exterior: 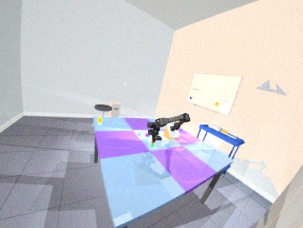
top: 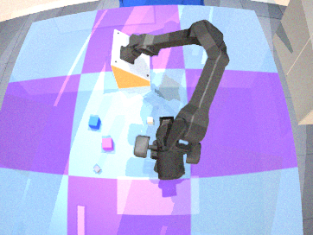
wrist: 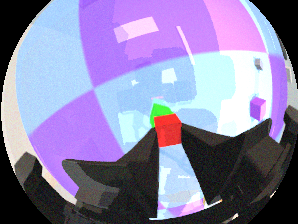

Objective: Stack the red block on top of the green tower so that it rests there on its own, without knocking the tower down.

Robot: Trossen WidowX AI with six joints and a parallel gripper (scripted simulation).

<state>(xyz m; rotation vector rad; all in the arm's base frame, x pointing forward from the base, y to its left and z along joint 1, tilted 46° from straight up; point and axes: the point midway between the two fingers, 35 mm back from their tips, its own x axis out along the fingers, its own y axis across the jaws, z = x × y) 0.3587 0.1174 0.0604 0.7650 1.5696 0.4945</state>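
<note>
Right now my gripper tip is right at the red block. Round my gripper tip: small grey block (24 cm to the right, 4 cm below, 3 cm ahead); magenta block (20 cm to the right, 6 cm behind, 3 cm below); small pale piece (15 cm behind, 5 cm to the right, 4 cm below).
</note>
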